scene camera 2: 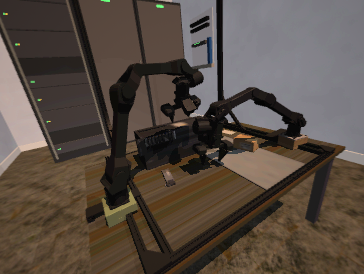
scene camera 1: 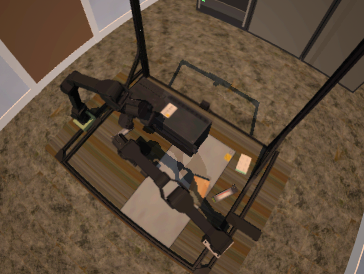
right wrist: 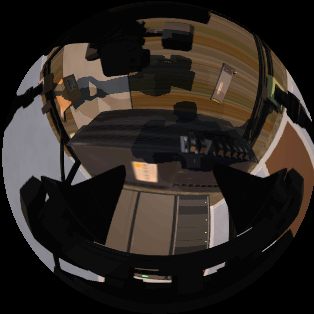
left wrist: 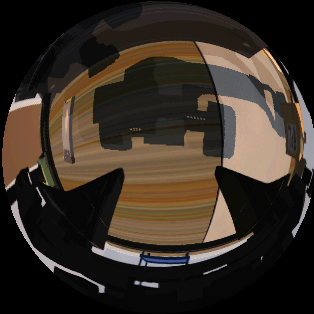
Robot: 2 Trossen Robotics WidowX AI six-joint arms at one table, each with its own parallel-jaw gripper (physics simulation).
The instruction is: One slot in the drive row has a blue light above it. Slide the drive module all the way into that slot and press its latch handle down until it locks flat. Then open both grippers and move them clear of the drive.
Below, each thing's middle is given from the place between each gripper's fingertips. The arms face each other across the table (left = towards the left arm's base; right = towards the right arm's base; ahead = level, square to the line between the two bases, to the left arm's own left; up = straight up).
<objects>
My left gripper is now 210 mm to the right of the mat point(scene camera 1: 145, 207), 70 mm past it and 40 mm above it.
The mat lies 7 cm ahead of my right hand, 28 cm to the left of it and 23 cm below it.
</objects>
